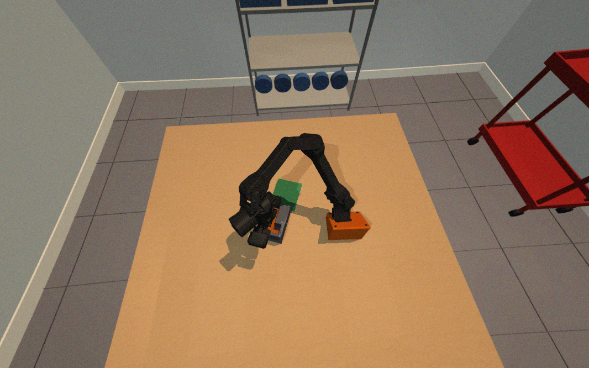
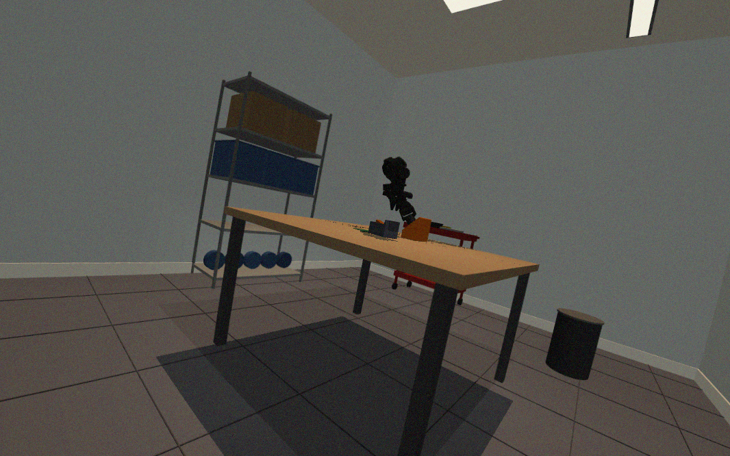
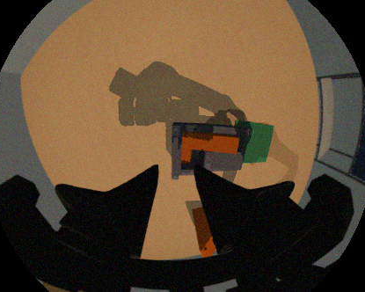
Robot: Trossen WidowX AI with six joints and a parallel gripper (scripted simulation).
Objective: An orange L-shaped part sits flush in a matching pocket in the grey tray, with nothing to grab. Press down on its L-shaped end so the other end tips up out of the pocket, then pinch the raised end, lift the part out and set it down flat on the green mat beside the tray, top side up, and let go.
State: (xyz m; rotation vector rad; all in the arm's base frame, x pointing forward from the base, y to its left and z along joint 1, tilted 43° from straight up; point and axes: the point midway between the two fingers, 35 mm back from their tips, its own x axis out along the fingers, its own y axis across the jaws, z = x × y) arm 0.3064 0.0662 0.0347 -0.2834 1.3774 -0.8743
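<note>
My gripper tip is now 100 mm above the orange L-shaped part, 40 mm to the left of it and 30 mm past it. Also, from my gripper tip: green mat (210 mm to the right, 160 mm below, 90 mm behind).
</note>
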